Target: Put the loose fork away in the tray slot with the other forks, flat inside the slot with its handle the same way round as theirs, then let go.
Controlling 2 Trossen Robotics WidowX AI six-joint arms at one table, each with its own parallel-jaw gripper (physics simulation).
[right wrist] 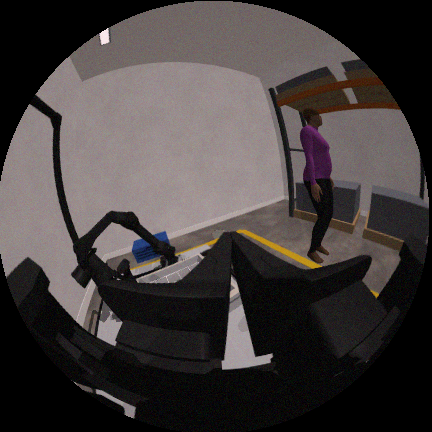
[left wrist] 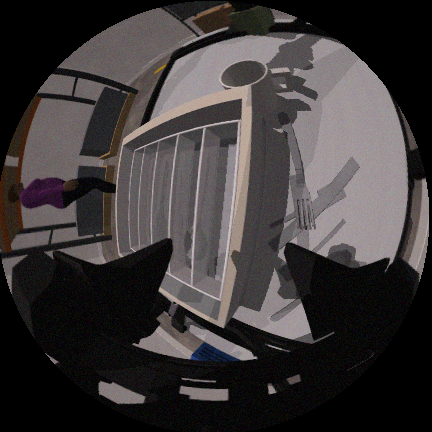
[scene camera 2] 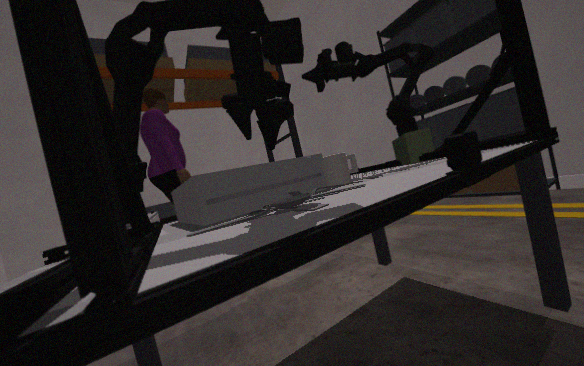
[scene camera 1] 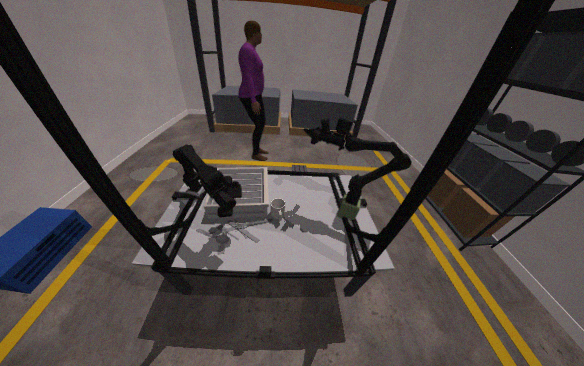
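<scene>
The loose fork lies on the white table outside the tray's long wall, its tines toward the bottom of the left wrist view, close to other loose cutlery. The pale tray has several long slots with cutlery in them; which slot holds the forks is too dim to tell. My left gripper is open and empty, high above the tray, pointing down. My right gripper is shut and empty, raised far to the right of the tray.
A mug stands by the tray's corner. A broad-ended utensil and other cutlery lie near the fork. A green block is at the right arm's base. A person stands behind the table.
</scene>
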